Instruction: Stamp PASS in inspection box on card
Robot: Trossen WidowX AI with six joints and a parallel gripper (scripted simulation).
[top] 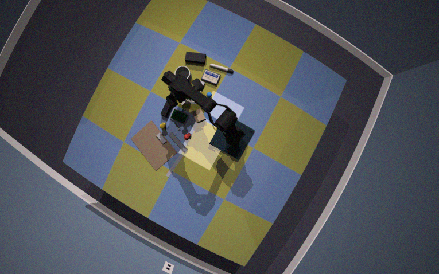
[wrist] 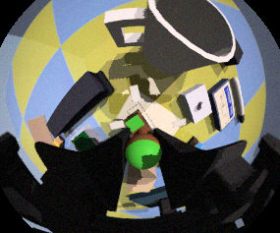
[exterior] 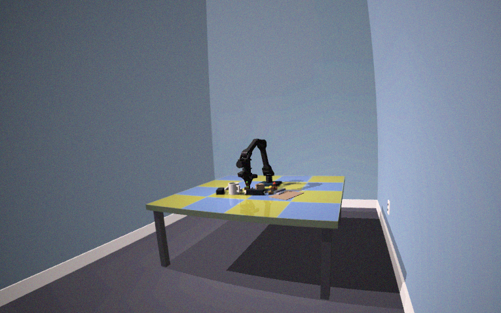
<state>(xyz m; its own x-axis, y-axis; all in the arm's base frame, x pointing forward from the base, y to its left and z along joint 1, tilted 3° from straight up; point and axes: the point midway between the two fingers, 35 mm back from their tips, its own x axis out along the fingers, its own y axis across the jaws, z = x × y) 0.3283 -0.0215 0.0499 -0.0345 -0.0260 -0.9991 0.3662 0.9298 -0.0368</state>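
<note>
My gripper tip is now 20 mm past the cream card, 10 mm to the left of it and 50 mm above it. Also, from my gripper tip: long black box 60 mm ahead, 90 mm to the left, 30 mm below; green-knobbed stamp right at my gripper tip; mug 90 mm ahead, 60 mm to the right, 10 mm below.
</note>
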